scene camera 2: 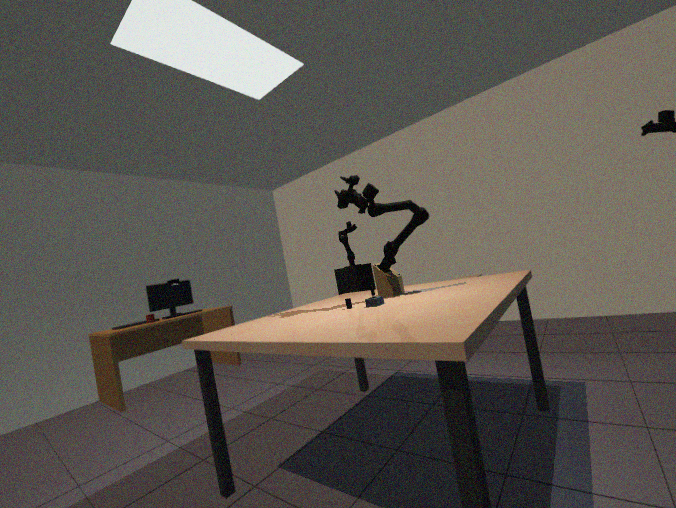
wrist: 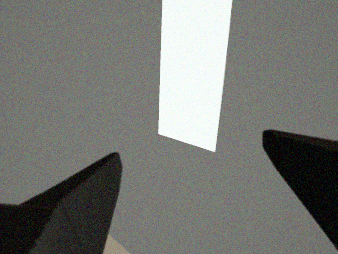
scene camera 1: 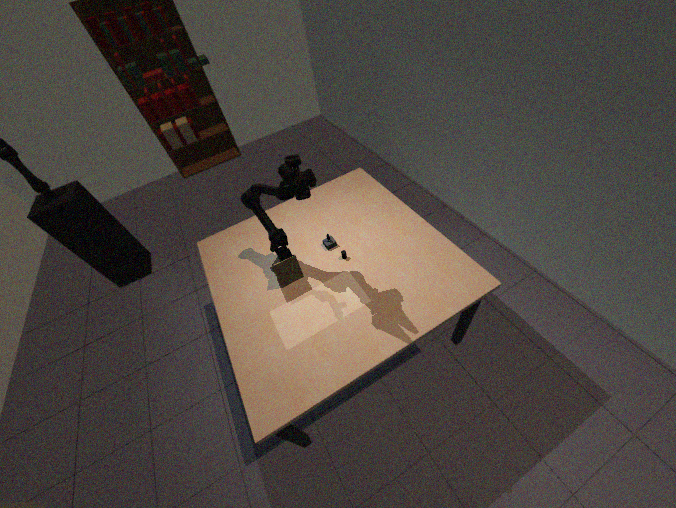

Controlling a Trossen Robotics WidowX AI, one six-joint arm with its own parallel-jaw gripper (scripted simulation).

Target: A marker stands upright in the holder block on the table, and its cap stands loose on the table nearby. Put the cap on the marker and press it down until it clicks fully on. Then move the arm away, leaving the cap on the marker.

Labels:
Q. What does my gripper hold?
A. Nothing.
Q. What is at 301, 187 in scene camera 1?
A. My gripper.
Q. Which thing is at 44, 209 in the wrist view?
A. My gripper.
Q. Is my gripper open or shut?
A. Open.

